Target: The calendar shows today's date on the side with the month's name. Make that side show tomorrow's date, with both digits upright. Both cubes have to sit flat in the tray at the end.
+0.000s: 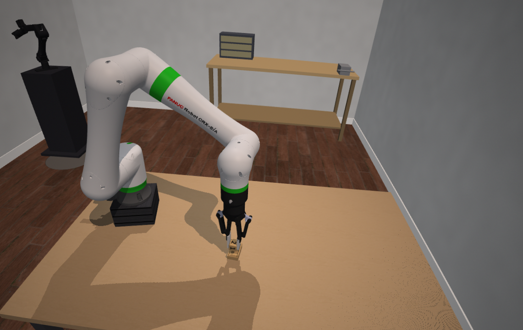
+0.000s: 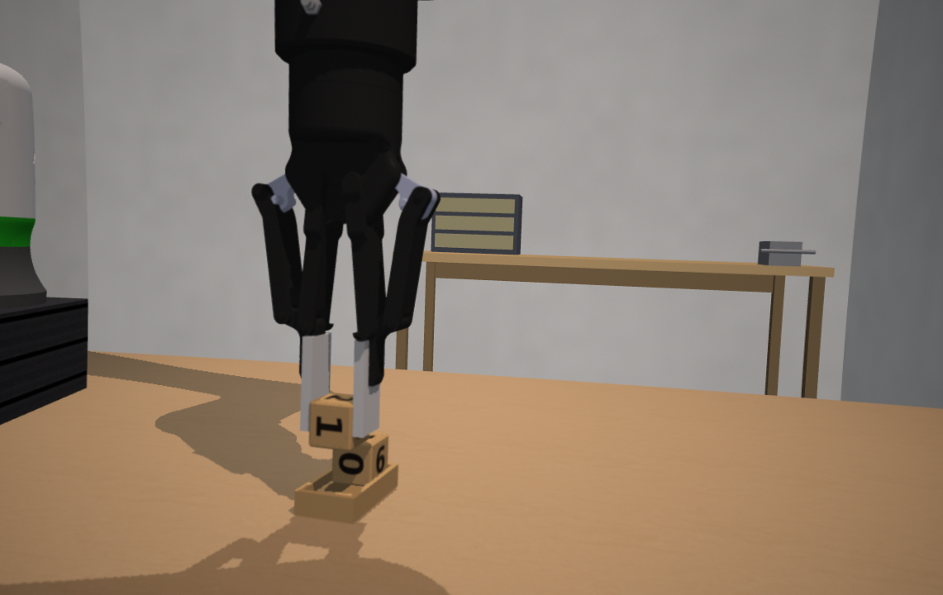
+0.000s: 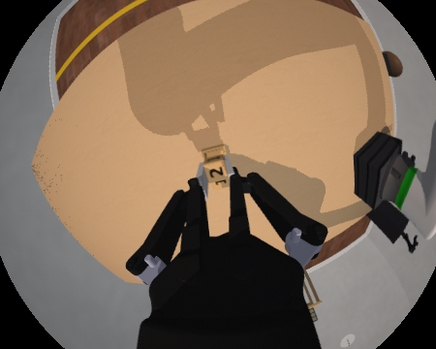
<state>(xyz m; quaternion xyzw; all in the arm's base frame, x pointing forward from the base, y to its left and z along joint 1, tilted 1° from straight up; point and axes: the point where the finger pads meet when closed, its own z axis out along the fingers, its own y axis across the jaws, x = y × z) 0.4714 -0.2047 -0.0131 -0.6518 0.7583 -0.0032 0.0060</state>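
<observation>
Now: hand 2 cm to the right of the wooden tray and 8 cm above it.
</observation>
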